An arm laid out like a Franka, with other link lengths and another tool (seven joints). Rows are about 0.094 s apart.
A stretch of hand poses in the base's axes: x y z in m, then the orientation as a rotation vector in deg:
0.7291, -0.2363, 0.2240, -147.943, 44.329, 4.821
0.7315, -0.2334, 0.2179, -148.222, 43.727, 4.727
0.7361, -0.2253, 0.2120, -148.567, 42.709, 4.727
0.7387, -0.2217, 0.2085, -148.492, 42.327, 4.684
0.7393, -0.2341, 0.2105, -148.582, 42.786, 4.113
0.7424, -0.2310, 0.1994, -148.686, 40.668, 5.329
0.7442, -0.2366, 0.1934, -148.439, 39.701, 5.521
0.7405, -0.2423, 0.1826, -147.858, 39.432, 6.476
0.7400, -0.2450, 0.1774, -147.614, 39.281, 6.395
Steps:
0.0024, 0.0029, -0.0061, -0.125, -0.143, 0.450
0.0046, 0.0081, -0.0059, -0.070, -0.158, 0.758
0.0026, 0.0036, -0.0035, 0.156, -0.130, 0.233
0.0006, -0.0124, 0.0020, -0.293, -0.270, -0.380
0.0031, 0.0031, -0.0111, 0.612, 0.386, 1.641
0.0018, -0.0056, -0.0060, 0.490, -0.126, 0.631
-0.0037, -0.0057, -0.0108, 0.755, 0.496, 0.218
-0.0005, -0.0027, -0.0052, 0.254, -0.133, 0.035

